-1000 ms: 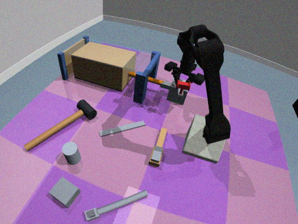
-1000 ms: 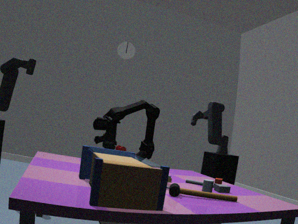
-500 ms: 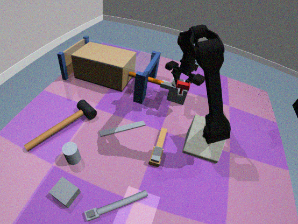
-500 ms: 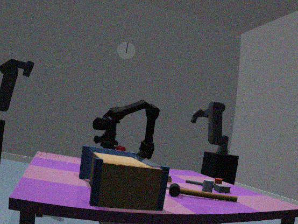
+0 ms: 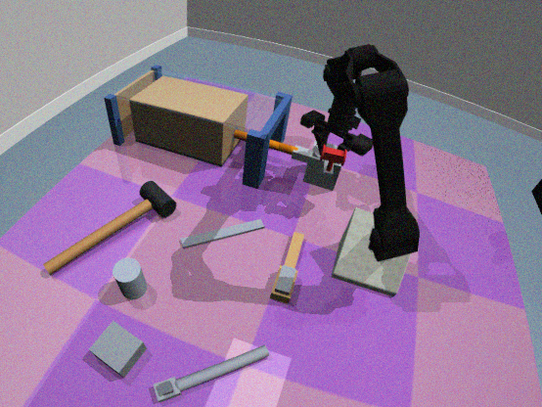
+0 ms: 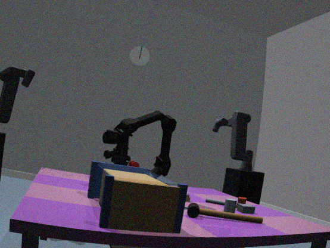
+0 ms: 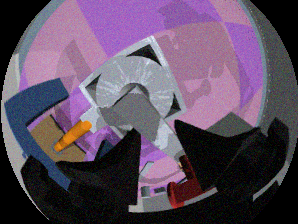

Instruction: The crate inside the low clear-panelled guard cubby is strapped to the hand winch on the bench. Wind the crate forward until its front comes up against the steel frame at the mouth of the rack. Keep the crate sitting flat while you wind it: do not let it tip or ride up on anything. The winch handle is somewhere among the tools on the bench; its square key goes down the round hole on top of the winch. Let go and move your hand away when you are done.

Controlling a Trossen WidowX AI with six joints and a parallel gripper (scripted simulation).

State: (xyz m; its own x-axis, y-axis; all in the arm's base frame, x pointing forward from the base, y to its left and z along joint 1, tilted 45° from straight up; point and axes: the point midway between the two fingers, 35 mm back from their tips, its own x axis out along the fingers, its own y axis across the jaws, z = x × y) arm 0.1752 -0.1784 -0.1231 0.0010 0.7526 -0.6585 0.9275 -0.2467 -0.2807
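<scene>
Now: the grey crank handle 3 cm to the left of my gripper tip and 2 cm above it. Also, from my gripper tip: grey winch (1 cm behind, 5 cm to the right, 6 cm below); blue frame (17 cm ahead, 4 cm to the right, 1 cm above); red knob (1 cm behind, 6 cm to the left, 5 cm above).
</scene>
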